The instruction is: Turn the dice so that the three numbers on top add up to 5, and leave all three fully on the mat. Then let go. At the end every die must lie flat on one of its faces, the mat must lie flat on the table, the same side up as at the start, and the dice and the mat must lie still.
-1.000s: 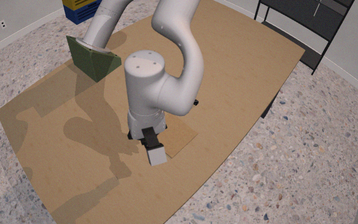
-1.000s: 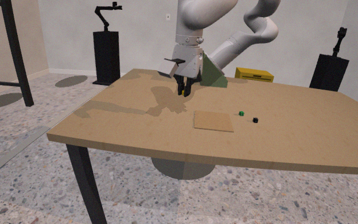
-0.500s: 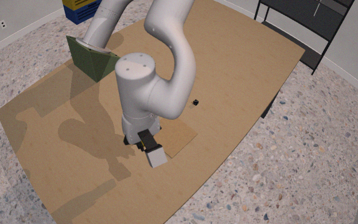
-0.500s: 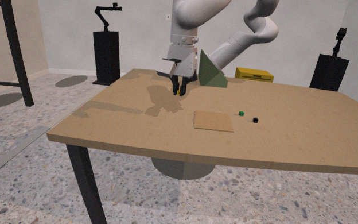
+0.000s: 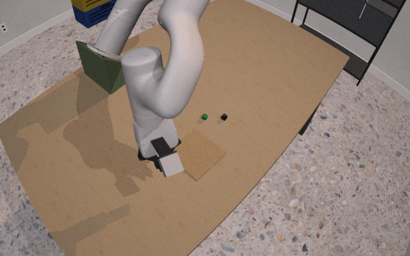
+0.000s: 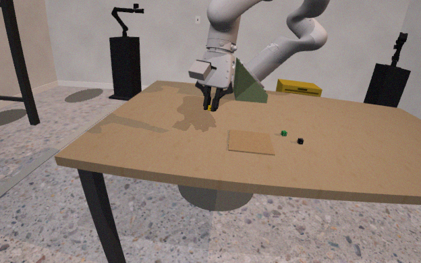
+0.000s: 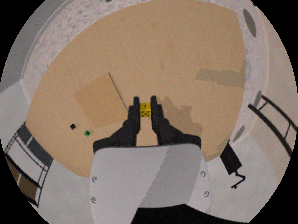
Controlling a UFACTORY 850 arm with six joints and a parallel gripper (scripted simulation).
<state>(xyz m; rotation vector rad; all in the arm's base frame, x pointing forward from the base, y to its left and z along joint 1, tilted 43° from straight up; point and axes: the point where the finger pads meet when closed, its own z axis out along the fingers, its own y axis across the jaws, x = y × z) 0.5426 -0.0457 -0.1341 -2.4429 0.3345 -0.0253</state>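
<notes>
Now: the yellow die 2 cm below my hand. From my hand the other things lie so: green die: 26 cm to the left, 11 cm below, 10 cm behind; then tan mat: 14 cm to the left, 11 cm below, 1 cm behind; then black die: 31 cm to the left, 11 cm below, 5 cm behind.
</notes>
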